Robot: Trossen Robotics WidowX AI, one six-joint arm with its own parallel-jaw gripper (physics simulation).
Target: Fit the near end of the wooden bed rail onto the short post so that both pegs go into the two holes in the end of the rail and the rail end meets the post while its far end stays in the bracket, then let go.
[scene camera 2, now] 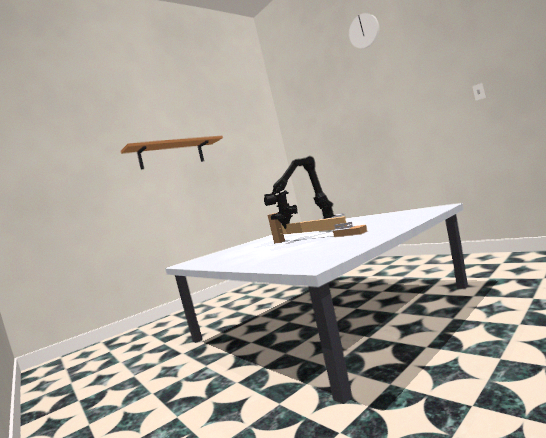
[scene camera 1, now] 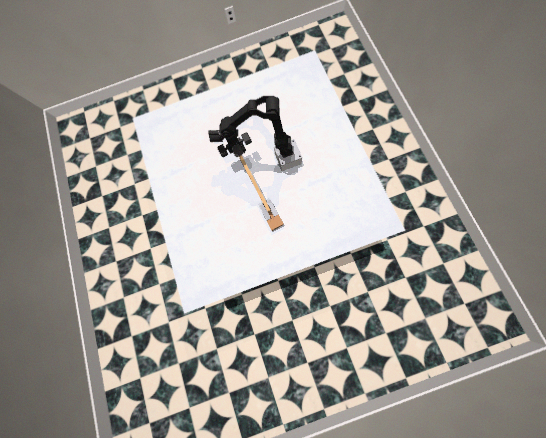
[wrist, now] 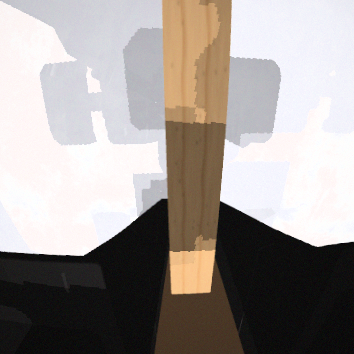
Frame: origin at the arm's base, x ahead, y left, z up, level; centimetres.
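Seen in the pictures: gripper, fingertip midpoint: (scene camera 2: 286,228) (wrist: 187,206); arm's base at its link origin: (scene camera 2: 329,217) (scene camera 1: 286,151).
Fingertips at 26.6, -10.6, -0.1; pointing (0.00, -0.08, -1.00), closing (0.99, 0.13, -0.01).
Pixels of each thing's middle, then the offset from my fingertips to it, as dx, dy, dz. "*": a spot on its surface instead. Level surfaces: height alone.
- wooden bed rail at the middle of its body: (scene camera 2: 312,226) (scene camera 1: 251,178) -2.6, +18.7, -0.8
- brown block at the middle of its body: (scene camera 2: 349,231) (scene camera 1: 271,215) -5.8, +41.8, -6.1
- short post at a spot on its surface: (wrist: 198,327) * +1.3, -5.7, +3.0
- white table at its surface level: dz -7.9
The wooden bed rail (scene camera 1: 255,183) (scene camera 2: 316,225) (wrist: 196,75) lies level above the table, its far end in the grey see-through bracket (scene camera 2: 343,226), beside a brown block (scene camera 1: 275,223) (scene camera 2: 351,231). The short post (scene camera 2: 277,231) (wrist: 198,327) stands at the rail's near end. In the wrist view, the rail's end edge borders the post's brown face with no gap visible; no peg shows, and the holes are hidden. My gripper (scene camera 1: 239,151) (scene camera 2: 284,223) (wrist: 187,206) is shut on the rail close to its near end, one black finger on each side.
The arm's base (scene camera 1: 289,157) stands on the white table (scene camera 1: 330,200) (scene camera 2: 240,260), to the right of the rail in scene camera 1. Arm shadows cross the table around the rail. A wall shelf (scene camera 2: 172,144) hangs away from the table.
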